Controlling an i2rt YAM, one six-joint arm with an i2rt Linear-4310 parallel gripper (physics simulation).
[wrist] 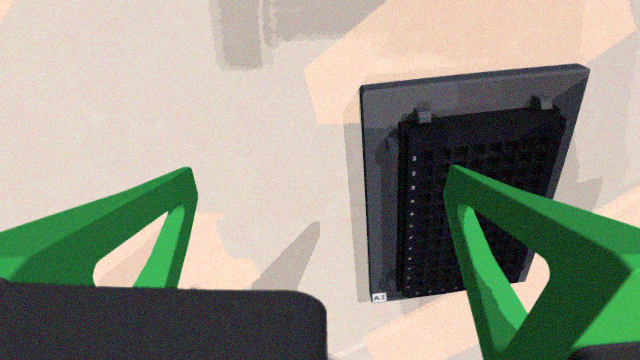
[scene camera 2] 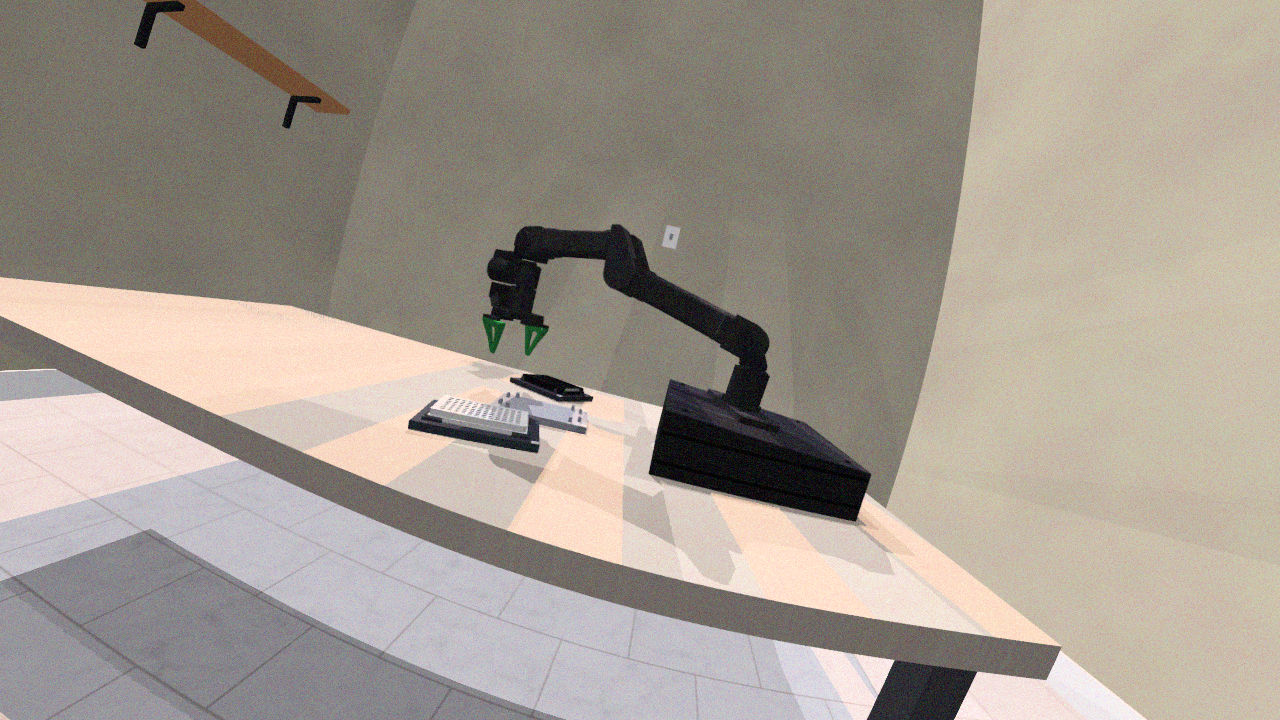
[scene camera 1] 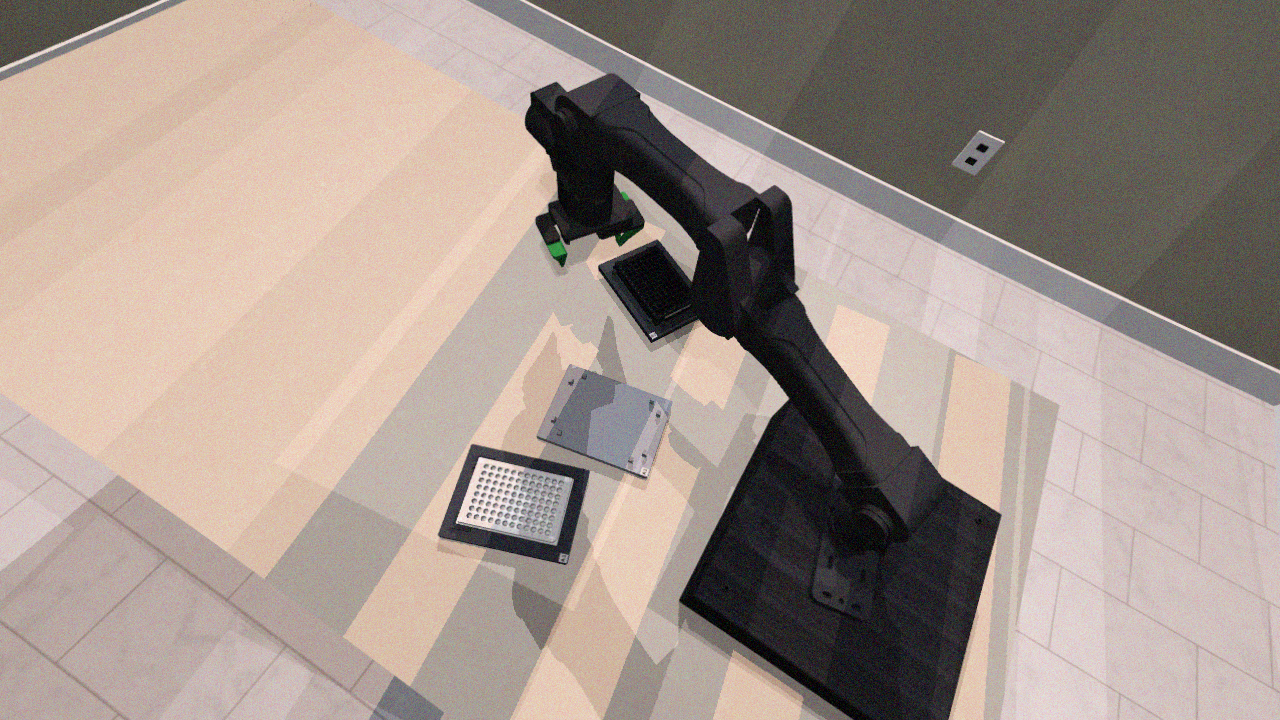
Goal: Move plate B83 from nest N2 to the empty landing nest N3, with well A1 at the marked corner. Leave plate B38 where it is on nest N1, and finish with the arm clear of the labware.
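A black plate (scene camera 1: 653,282) (scene camera 2: 553,385) (wrist: 429,210) sits on a dark nest (scene camera 1: 628,297) (wrist: 377,225) at the back, whose corner label (wrist: 379,297) reads A1. A white plate (scene camera 1: 517,501) (scene camera 2: 478,412) sits on another dark nest (scene camera 1: 572,510) (scene camera 2: 528,441). Between them lies the empty grey nest (scene camera 1: 604,416) (scene camera 2: 559,414), with small posts and a corner label (scene camera 1: 644,471). No plate or nest codes are readable. My gripper (scene camera 1: 592,246) (scene camera 2: 512,352) (wrist: 320,180) is open and empty, high above the table beside the black plate; its right finger covers part of that plate in the wrist view.
The arm stands on a large black base (scene camera 1: 760,600) (scene camera 2: 760,465) to the right of the nests. A wooden shelf (scene camera 2: 250,58) is on the wall at upper left. The table's front edge (scene camera 2: 626,573) runs across the second scene view.
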